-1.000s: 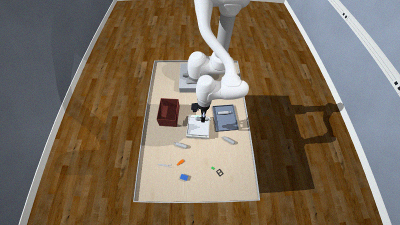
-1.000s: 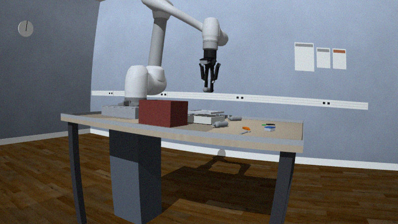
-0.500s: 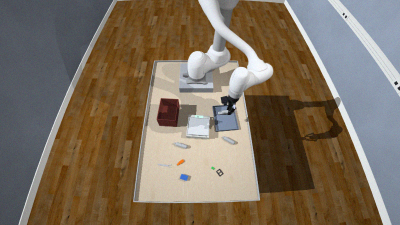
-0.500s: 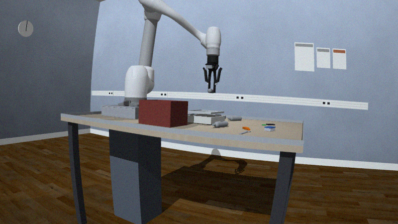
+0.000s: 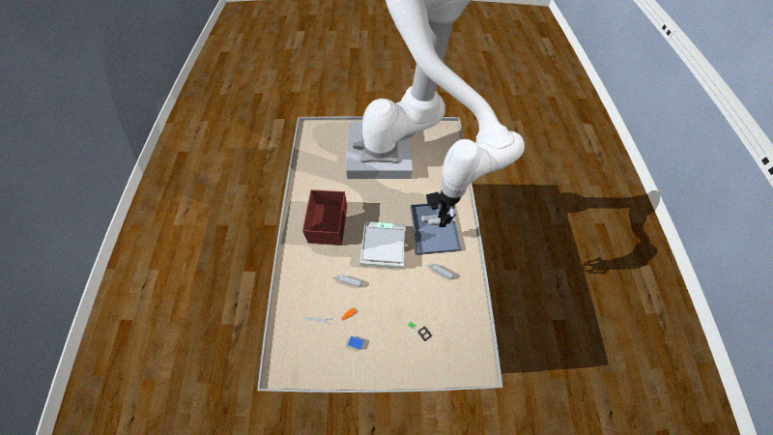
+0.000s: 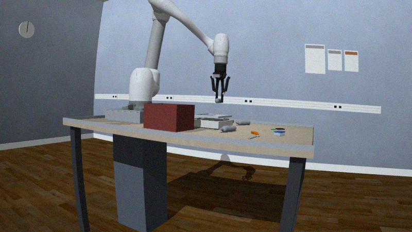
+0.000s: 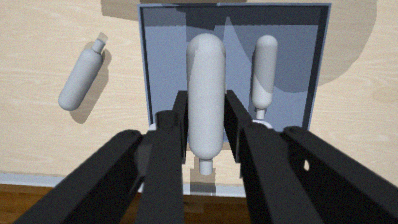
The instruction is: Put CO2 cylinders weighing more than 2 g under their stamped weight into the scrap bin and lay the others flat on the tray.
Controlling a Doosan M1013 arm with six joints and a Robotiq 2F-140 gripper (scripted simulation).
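The blue-grey tray lies 160 mm below my hand and 40 mm behind it. Round my hand: white scale 230 mm to the right, 130 mm below, 60 mm ahead; then green piece 390 mm ahead, 160 mm below, 120 mm to the right; then black frame 420 mm ahead, 160 mm below, 70 mm to the right.
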